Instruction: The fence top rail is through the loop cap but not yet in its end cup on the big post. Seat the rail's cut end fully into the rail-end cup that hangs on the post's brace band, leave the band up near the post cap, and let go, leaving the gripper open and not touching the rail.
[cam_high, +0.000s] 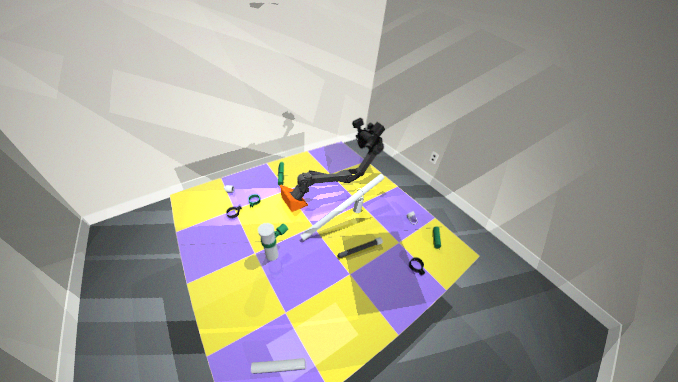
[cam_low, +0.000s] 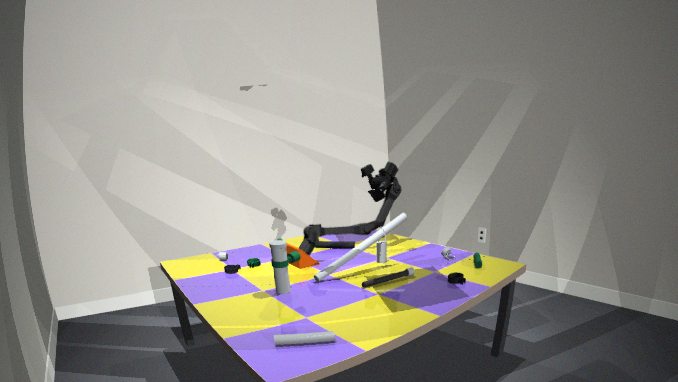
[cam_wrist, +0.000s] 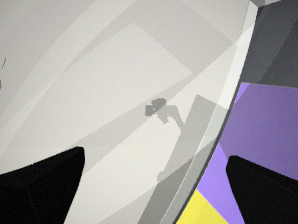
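My gripper tip is now 33 cm short of the green rail-end cup, 69 cm to the left of it and 18 cm above it. The rest, counted from my gripper tip: white tube 77 cm ahead, 95 cm to the right, 28 cm below; short post 34 cm ahead, 22 cm to the right, 20 cm below.
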